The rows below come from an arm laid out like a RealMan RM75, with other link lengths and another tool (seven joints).
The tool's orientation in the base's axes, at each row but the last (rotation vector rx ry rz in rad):
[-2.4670, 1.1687, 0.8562]
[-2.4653, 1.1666, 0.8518]
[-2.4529, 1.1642, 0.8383]
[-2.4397, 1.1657, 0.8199]
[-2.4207, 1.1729, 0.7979]
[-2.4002, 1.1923, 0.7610]
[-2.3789, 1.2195, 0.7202]
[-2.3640, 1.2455, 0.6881]
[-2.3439, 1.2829, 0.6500]
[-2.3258, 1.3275, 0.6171]
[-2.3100, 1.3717, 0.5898]
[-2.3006, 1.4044, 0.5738]
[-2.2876, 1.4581, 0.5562]
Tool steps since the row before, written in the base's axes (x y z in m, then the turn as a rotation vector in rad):
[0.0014, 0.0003, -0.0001, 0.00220, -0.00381, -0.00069]
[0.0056, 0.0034, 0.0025, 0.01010, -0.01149, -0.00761]
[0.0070, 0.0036, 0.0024, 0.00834, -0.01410, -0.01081]
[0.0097, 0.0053, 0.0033, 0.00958, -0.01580, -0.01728]
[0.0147, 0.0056, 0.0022, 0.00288, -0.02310, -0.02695]
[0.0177, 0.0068, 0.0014, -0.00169, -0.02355, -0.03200]
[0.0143, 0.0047, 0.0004, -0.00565, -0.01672, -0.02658]
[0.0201, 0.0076, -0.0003, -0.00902, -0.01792, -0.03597]
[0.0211, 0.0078, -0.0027, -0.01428, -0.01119, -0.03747]
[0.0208, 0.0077, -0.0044, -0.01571, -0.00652, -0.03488]
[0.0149, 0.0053, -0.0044, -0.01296, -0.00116, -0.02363]
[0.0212, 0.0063, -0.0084, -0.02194, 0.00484, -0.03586]
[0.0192, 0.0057, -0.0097, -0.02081, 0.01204, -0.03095]
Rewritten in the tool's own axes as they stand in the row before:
[0.0006, -0.0013, -0.0003, 0.00384, 0.00071, -0.00215]
[-0.0008, -0.0065, -0.0025, 0.01672, -0.00052, -0.00348]
[-0.0001, -0.0078, -0.0028, 0.01940, 0.00255, -0.00158]
[-0.0004, -0.0110, -0.0034, 0.02504, 0.00285, 0.00220]
[0.0026, -0.0152, -0.0038, 0.03205, 0.01311, 0.00832]
[0.0038, -0.0184, -0.0030, 0.03310, 0.01744, 0.01349]
[0.0038, -0.0145, -0.0017, 0.02358, 0.01641, 0.01388]
[0.0050, -0.0209, -0.0006, 0.02817, 0.02084, 0.02164]
[0.0063, -0.0217, 0.0020, 0.02199, 0.02211, 0.02758]
[0.0065, -0.0213, 0.0040, 0.01664, 0.02084, 0.02819]
[0.0050, -0.0151, 0.0041, 0.00791, 0.01472, 0.02117]
[0.0086, -0.0208, 0.0073, 0.00617, 0.02157, 0.03588]
[0.0080, -0.0189, 0.0087, -0.00143, 0.01722, 0.03518]

